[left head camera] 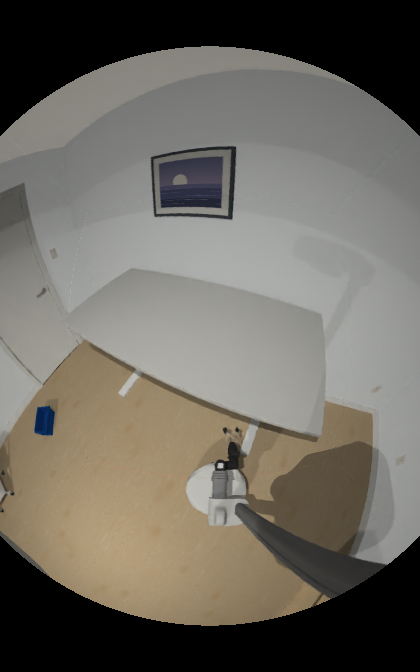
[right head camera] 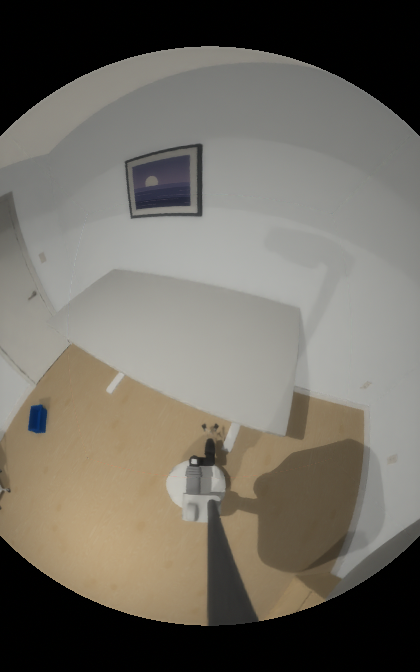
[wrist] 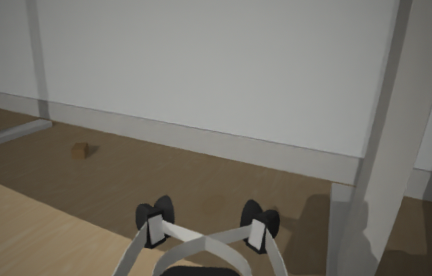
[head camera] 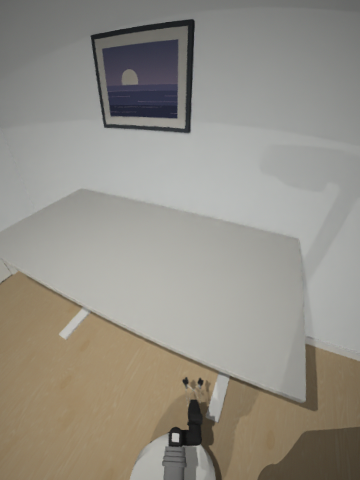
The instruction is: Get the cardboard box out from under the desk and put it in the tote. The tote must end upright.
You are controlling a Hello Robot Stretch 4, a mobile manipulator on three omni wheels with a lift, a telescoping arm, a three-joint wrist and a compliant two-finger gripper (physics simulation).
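Frame: origin at the robot's base, x left, y back, z up, level; metres.
Where they show: gripper, fingertip midpoint: (wrist: 208,214) (head camera: 192,378).
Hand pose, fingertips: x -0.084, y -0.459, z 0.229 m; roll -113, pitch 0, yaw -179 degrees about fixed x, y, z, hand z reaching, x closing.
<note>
Each offset is from my fingertips to the centre of the thing. "spot": to the spot under its first point. Level surfaces: height alone.
A small brown cardboard box {dx +0.465, dy -0.638, dz -0.239 m} (wrist: 80,150) lies on the shaded floor under the desk, at the left in the wrist view, near the wall. The desk top {dz +0.694 m} (head camera: 170,270) (left head camera: 220,345) (right head camera: 195,345) hides the box in the head views. My gripper (head camera: 193,381) (left head camera: 231,430) (right head camera: 210,427) (wrist: 208,214) is open with nothing between its fingertips, by the desk's front edge near the right foot; the box is well ahead of it and to the left. The blue tote (left head camera: 44,420) (right head camera: 37,419) stands upright on the floor at the far left and looks empty.
The desk's right leg {spot: dx -0.238, dy -0.120, dz +0.038 m} (wrist: 395,140) rises at the right in the wrist view, and its right foot (head camera: 218,398) (left head camera: 250,437) (right head camera: 231,437) is beside the gripper. The left foot (head camera: 74,323) (left head camera: 130,383) (right head camera: 115,383) sticks out farther left. Part of a wheeled chair base (left head camera: 5,492) shows at the left edge.
</note>
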